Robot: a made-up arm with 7 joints. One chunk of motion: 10 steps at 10 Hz.
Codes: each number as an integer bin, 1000 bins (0 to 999) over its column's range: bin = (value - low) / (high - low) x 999, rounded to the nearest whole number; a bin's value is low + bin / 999 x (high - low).
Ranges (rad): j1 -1.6..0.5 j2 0..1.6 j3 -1.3..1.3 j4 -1.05..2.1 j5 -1.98..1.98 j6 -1.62..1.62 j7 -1.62..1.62
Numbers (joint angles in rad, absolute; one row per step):
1: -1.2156 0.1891 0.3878 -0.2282 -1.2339 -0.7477 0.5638
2: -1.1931 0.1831 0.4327 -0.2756 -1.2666 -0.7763 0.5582
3: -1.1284 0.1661 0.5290 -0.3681 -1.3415 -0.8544 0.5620
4: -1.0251 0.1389 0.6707 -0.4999 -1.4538 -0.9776 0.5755
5: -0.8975 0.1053 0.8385 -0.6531 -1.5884 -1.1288 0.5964
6: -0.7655 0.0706 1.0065 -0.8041 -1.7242 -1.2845 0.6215
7: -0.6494 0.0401 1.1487 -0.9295 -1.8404 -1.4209 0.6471
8: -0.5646 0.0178 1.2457 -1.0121 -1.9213 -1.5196 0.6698
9: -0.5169 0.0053 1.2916 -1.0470 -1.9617 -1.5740 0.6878
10: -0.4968 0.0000 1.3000 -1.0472 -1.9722 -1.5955 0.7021
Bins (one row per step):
1: 183 118 649 261 188 269 673
2: 194 114 666 246 180 260 672
3: 224 104 703 216 161 236 673
4: 273 87 757 174 133 198 677
5: 334 66 822 126 99 151 683
6: 397 44 886 78 65 103 691
7: 452 25 941 38 35 61 699
8: 493 11 978 12 15 31 706
9: 515 3 996 1 5 14 712
10: 525 0 999 1 2 8 716

